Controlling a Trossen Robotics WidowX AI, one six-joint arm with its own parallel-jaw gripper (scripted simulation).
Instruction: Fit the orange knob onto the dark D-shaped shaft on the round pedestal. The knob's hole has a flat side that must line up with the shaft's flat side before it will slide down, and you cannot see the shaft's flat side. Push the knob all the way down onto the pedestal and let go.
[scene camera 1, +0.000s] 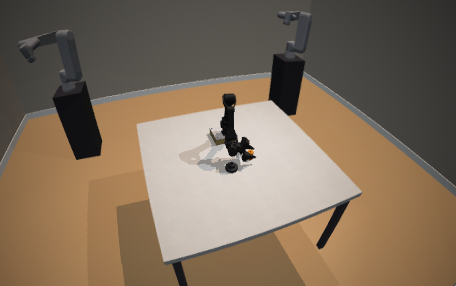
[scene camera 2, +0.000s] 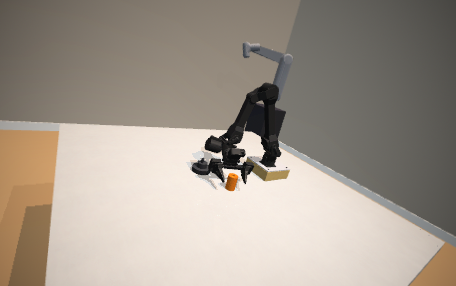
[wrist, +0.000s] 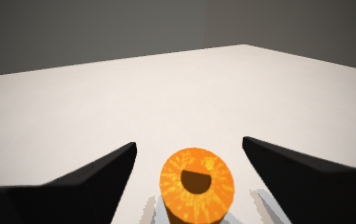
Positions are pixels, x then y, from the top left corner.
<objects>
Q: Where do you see the gripper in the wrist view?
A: At 189, 144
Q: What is the gripper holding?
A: Nothing.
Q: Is the gripper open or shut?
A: Open.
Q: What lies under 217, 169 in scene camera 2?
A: The gripper.
</objects>
